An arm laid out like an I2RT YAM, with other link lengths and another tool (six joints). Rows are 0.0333 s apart.
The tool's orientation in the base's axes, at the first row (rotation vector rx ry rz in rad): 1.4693 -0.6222 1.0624
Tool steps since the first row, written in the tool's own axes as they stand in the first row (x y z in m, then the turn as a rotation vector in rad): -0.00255 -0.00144 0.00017 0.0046 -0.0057 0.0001; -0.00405 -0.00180 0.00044 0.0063 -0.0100 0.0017; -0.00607 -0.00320 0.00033 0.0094 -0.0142 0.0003; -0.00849 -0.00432 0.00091 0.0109 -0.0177 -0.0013; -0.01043 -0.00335 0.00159 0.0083 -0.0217 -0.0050; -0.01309 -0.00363 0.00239 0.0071 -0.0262 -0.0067; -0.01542 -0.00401 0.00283 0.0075 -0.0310 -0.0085; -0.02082 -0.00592 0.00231 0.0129 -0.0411 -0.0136; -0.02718 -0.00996 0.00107 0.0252 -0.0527 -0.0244; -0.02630 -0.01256 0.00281 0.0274 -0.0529 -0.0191; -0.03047 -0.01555 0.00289 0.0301 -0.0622 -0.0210; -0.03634 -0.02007 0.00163 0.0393 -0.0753 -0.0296; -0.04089 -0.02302 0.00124 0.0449 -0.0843 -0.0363
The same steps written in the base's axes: 0.00013 -0.00036 -0.00291 0.0070 0.0019 0.0013; -0.00016 -0.00083 -0.00437 0.0118 0.0015 0.0008; 0.00010 -0.00083 -0.00682 0.0164 0.0043 0.0014; 0.00013 -0.00162 -0.00943 0.0197 0.0068 0.0009; -0.00139 -0.00283 -0.01061 0.0209 0.0107 -0.0035; -0.00213 -0.00404 -0.01301 0.0238 0.0130 -0.0069; -0.00273 -0.00483 -0.01520 0.0276 0.0157 -0.0089; -0.00365 -0.00497 -0.02088 0.0373 0.0237 -0.0094; -0.00337 -0.00417 -0.02847 0.0499 0.0387 -0.0050; -0.00030 -0.00516 -0.02882 0.0524 0.0340 -0.0028; 0.00041 -0.00543 -0.03390 0.0611 0.0382 -0.0051; 0.00132 -0.00443 -0.04129 0.0741 0.0508 -0.0039; 0.00170 -0.00432 -0.04671 0.0826 0.0601 -0.0038
